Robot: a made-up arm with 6 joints.
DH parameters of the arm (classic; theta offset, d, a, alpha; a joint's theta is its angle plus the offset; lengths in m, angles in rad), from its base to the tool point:
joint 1: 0 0.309 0 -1.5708
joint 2: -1.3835 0 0.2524 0
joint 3: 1.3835 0 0.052 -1.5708
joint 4: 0 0.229 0 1.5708
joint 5: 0 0 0.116 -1.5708
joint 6: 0 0.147 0 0
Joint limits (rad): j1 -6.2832..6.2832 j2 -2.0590..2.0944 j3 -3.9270..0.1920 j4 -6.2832..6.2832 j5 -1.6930..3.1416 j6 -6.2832..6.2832
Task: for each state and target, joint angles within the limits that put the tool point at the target. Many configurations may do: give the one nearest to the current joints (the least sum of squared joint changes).
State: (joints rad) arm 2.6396 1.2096 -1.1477 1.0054 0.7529 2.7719
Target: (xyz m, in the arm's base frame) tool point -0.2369 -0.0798 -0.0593
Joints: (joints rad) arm 3.1981 1.2535 -1.1864 1.0931 1.0781 2.7719
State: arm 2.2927 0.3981 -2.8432 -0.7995 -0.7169 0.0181
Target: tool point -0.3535 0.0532 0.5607
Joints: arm 2.5562 0.9746 -2.8763 -1.1862 -1.4188 0.0181
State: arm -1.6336 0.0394 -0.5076 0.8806 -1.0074 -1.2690
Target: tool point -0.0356 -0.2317 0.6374
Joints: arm -1.2887 -0.3229 -0.6826 0.5934 -1.2436 -1.2690
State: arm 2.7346 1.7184 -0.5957 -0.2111 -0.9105 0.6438
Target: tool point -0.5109 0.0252 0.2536
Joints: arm 3.0056 0.9955 -1.2313 -0.2398 -0.9980 0.6438
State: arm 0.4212 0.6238 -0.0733 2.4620 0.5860 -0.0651
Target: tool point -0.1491 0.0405 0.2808
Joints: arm -0.3880 1.1986 0.1920 2.7835 0.3757 -0.0651
